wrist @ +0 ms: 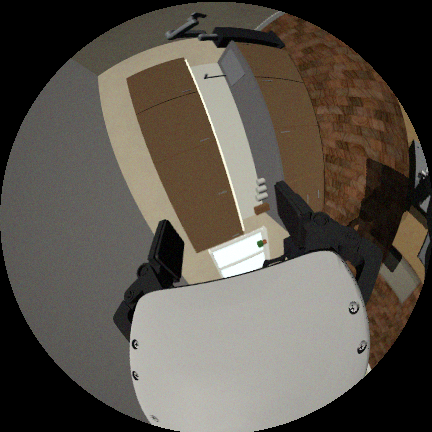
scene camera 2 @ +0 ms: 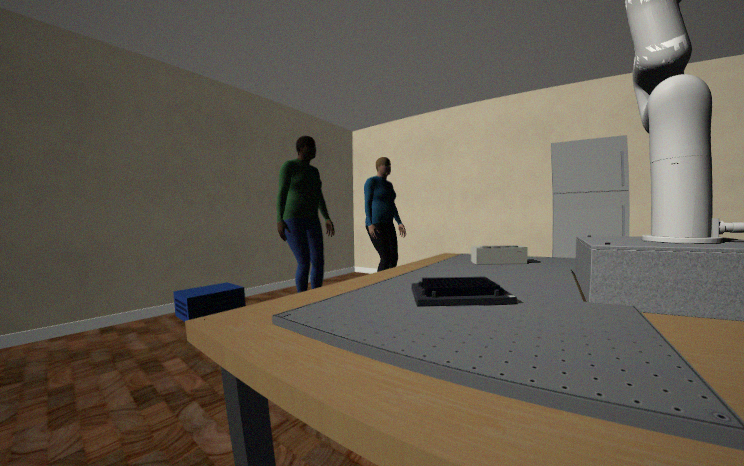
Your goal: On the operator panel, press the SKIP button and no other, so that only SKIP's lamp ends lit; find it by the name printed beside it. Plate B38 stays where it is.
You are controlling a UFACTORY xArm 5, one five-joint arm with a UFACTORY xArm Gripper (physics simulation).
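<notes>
There's the gripper [wrist: 224, 214], and you'd also see an operator panel [scene camera 2: 504, 255].
</notes>
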